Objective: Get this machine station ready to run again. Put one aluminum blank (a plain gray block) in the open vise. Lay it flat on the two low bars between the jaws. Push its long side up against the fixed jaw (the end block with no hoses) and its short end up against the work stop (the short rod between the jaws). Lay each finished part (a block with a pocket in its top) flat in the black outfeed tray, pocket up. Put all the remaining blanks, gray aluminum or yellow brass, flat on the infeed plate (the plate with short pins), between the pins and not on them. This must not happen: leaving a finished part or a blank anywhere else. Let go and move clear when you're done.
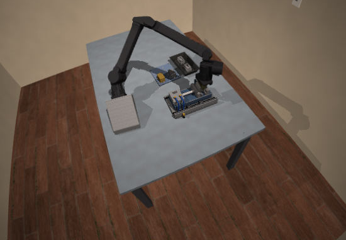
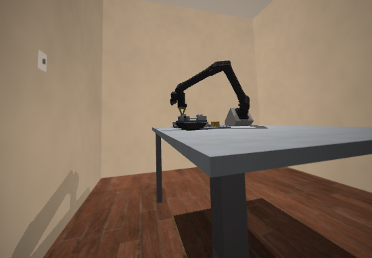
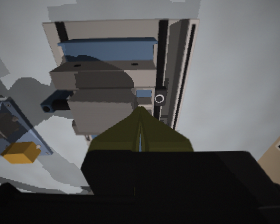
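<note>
My gripper is now 7 cm past the blue vise base, 7 cm above it and 3 cm to the right of it. The rest, counted from my hand: yellow brass blank 27 cm to the left, 21 cm behind, 9 cm below.
</note>
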